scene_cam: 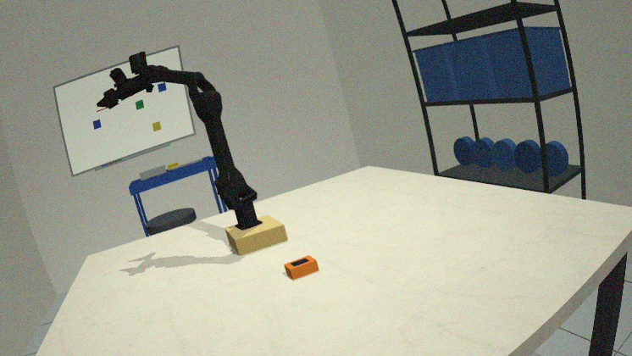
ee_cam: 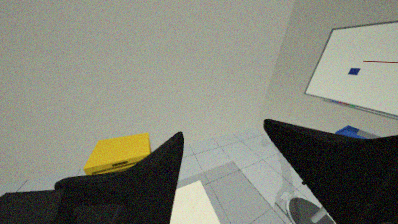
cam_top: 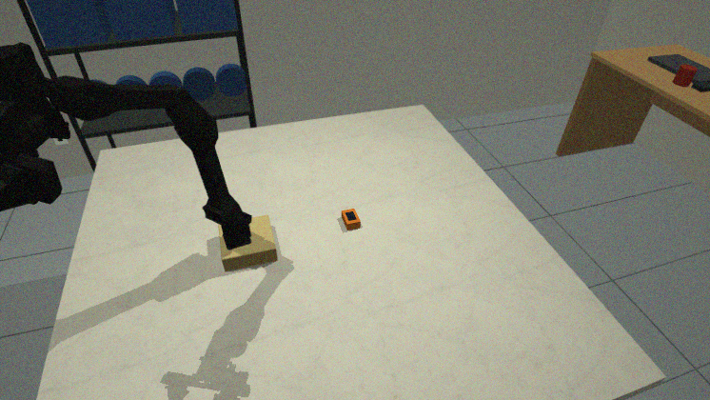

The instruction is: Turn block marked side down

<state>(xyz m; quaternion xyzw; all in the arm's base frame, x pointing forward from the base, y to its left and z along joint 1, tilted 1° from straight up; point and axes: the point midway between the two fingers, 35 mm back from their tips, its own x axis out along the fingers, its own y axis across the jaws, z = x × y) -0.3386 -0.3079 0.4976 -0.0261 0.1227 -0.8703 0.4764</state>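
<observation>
My gripper tip is 680 mm short of the block, 310 mm to the right of it and 530 mm above it.
</observation>
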